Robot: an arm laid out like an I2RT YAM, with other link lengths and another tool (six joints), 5 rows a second.
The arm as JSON. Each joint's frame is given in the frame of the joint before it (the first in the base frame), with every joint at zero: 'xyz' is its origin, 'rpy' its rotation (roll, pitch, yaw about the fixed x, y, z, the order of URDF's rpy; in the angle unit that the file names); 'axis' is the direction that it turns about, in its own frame. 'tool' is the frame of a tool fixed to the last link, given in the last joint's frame.
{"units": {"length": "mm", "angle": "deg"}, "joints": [
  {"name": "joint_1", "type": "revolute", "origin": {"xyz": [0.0, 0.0, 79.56], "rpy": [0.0, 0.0, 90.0]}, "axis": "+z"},
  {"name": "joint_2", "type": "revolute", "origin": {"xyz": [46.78, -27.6, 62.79], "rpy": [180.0, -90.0, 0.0]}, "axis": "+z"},
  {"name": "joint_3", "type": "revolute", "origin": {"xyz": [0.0, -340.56, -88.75], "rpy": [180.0, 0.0, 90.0]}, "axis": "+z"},
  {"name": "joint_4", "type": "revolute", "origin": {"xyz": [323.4, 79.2, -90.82], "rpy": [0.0, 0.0, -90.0]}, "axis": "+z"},
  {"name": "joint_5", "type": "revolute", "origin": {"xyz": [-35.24, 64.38, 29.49], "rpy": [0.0, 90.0, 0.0]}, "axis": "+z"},
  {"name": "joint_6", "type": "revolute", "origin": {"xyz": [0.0, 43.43, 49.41], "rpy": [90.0, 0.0, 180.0]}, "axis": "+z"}
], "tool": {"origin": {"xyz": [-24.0, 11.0, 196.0], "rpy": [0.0, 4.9, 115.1]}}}
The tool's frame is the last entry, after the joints.
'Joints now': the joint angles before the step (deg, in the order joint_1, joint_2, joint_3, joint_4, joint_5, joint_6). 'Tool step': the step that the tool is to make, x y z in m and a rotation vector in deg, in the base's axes. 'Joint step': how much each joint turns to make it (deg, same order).
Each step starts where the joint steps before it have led.
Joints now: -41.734 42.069 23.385 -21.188 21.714 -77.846
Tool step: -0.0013 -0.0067 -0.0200 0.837 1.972 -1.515
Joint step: 0.007 4.448 -1.338 3.559 1.600 0.518
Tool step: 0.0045 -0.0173 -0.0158 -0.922 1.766 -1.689
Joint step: -0.127 7.003 -0.796 7.244 2.411 -0.356
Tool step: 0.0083 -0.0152 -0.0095 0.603 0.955 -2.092
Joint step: -0.081 7.380 1.866 3.777 1.588 1.394
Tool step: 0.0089 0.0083 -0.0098 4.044 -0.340 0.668
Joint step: 0.252 2.205 1.781 -2.970 -2.623 2.167
